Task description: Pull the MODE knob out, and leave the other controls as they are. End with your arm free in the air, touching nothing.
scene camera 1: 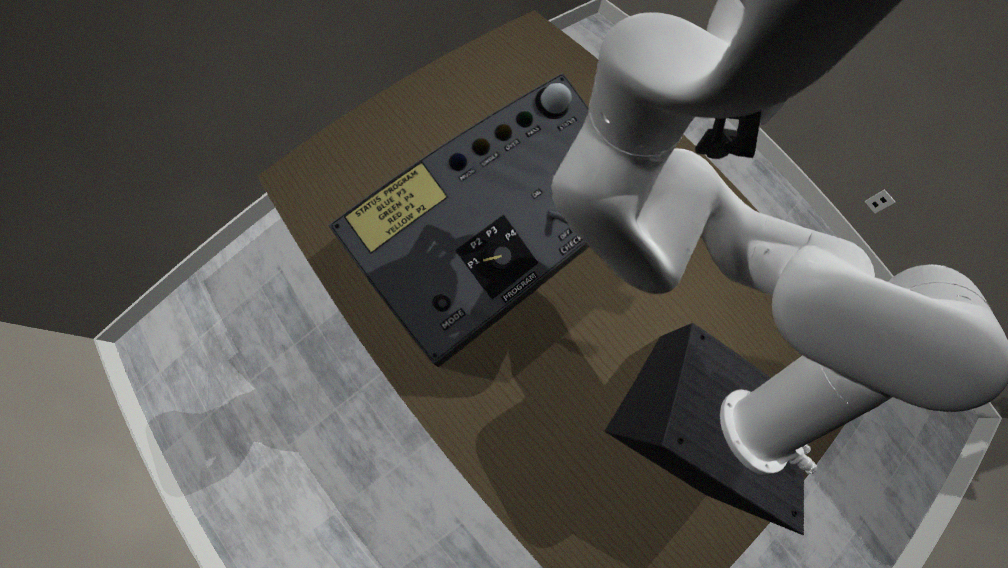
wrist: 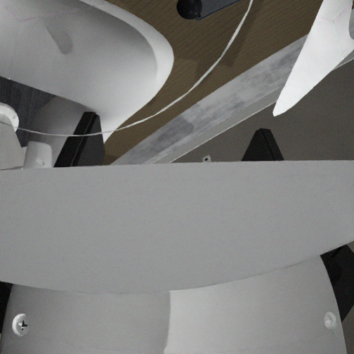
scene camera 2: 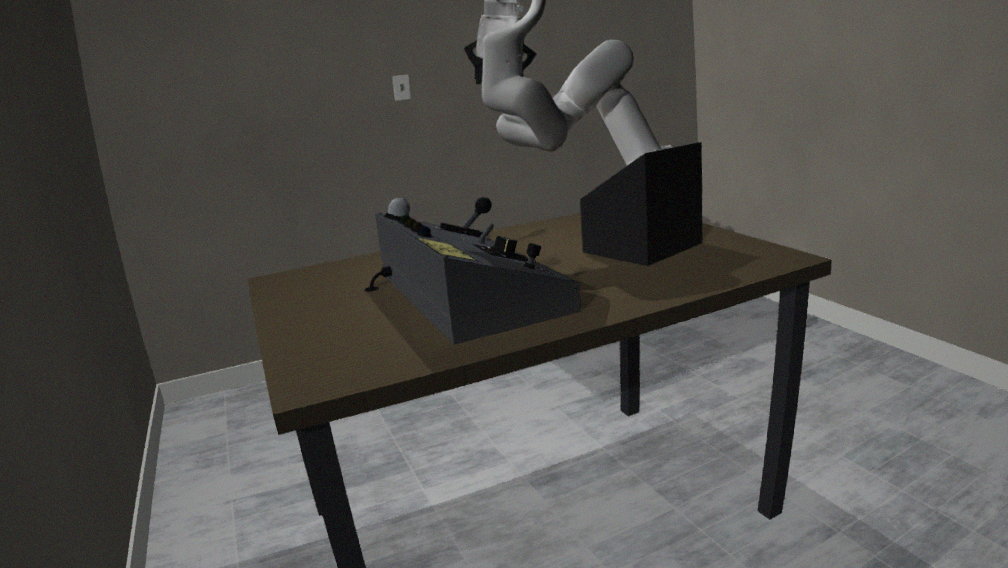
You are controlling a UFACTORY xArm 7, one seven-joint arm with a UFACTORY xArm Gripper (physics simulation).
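Places are measured from the arm's base along level axes (x right, y back, z down), in centimetres.
Pixels of known places: arm's base, origin of its link: (scene camera 1: 752, 432) (scene camera 2: 648, 166).
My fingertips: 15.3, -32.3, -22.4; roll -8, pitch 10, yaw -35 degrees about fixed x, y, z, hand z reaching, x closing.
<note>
For each thing: its middle in the pictures, then the offset to it from my fingertips, as dx, dy, dz. "spot": a spot on its surface instead.
- MODE knob, middle of its body: (scene camera 1: 440, 302) (scene camera 2: 531, 259) -27.9, -14.9, +33.0
- grey control panel, middle of its body: (scene camera 1: 502, 211) (scene camera 2: 466, 255) -9.1, -18.2, +34.9
- PROGRAM dial, middle of its body: (scene camera 1: 500, 256) (scene camera 2: 505, 245) -16.1, -12.7, +32.8
- ball-topped lever, middle of its body: (scene camera 2: 483, 205) +6.5, -3.0, +28.6
- toggle, middle of its body: (scene camera 1: 560, 216) (scene camera 2: 486, 232) -4.5, -9.7, +32.3
- white dome, a spot on its surface: (scene camera 1: 555, 98) (scene camera 2: 404, 202) spot: +9.4, -22.5, +24.4
The MODE knob (scene camera 1: 441, 302) (scene camera 2: 533, 250) is a small dark knob at the near left corner of the grey control panel (scene camera 1: 507, 172) (scene camera 2: 514, 303). In scene camera 2 it stands on a short stem above the sloping face. My gripper (scene camera 1: 730, 137) (scene camera 2: 502, 74) (wrist: 177, 125) is open and empty, high in the air beyond the panel's right side and far from the knob. In the wrist view a big pale arm part hides much of the fingers. The MODE knob does not show in the wrist view.
The PROGRAM dial (scene camera 1: 500, 255) (scene camera 2: 505, 245) has its yellow line toward P1. A ball-topped lever (scene camera 2: 482, 205) (wrist: 189, 7), a toggle (scene camera 2: 486, 232), a white dome (scene camera 1: 555, 98) (scene camera 2: 398, 206) and several coloured buttons also sit on the panel. The dark base block (scene camera 1: 641, 395) (scene camera 2: 613, 218) carries the arm.
</note>
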